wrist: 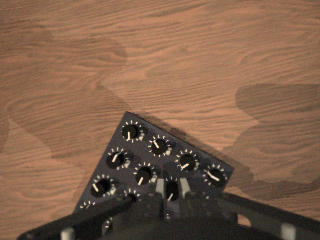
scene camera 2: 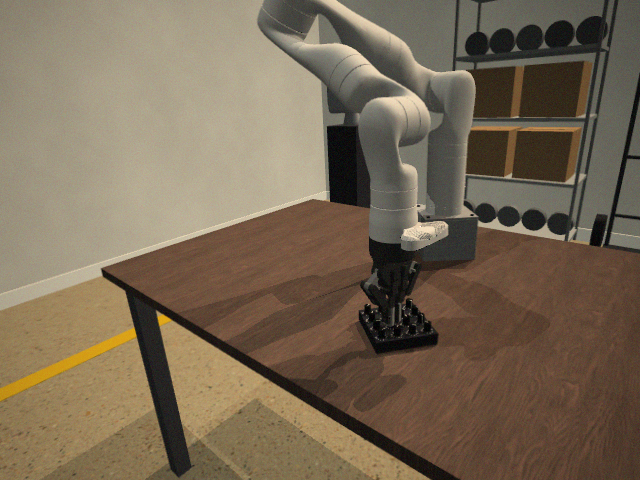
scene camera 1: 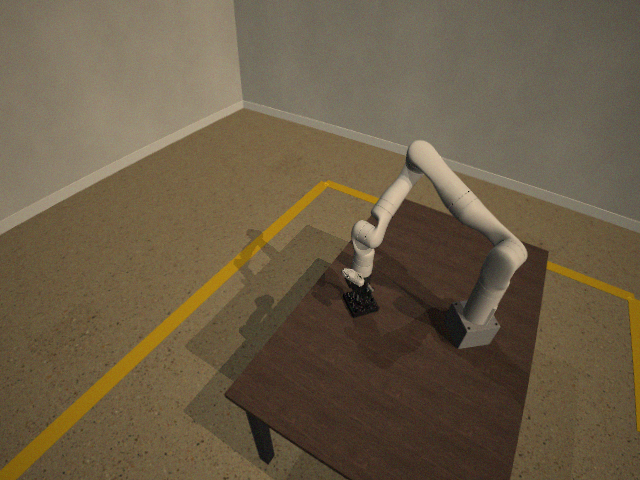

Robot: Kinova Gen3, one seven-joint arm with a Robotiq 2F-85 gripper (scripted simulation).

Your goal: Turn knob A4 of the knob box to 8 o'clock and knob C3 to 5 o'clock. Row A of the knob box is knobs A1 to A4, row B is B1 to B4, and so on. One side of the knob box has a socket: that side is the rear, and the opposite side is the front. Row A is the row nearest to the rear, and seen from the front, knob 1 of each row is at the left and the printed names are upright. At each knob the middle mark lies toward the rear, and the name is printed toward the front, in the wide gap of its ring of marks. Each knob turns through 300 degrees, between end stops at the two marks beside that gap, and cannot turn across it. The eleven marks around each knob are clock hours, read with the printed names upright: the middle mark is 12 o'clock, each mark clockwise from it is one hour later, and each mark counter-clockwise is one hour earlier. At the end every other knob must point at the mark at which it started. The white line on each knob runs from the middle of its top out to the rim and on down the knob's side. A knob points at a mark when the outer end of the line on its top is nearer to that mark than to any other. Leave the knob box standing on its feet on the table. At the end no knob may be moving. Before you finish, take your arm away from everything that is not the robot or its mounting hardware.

Path:
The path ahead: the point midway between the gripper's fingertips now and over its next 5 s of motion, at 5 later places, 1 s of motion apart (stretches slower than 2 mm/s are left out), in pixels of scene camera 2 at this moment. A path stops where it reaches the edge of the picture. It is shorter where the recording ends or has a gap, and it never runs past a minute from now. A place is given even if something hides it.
My gripper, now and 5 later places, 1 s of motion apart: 391, 322; 392, 303; 392, 300; 392, 294; 391, 298; 391, 313

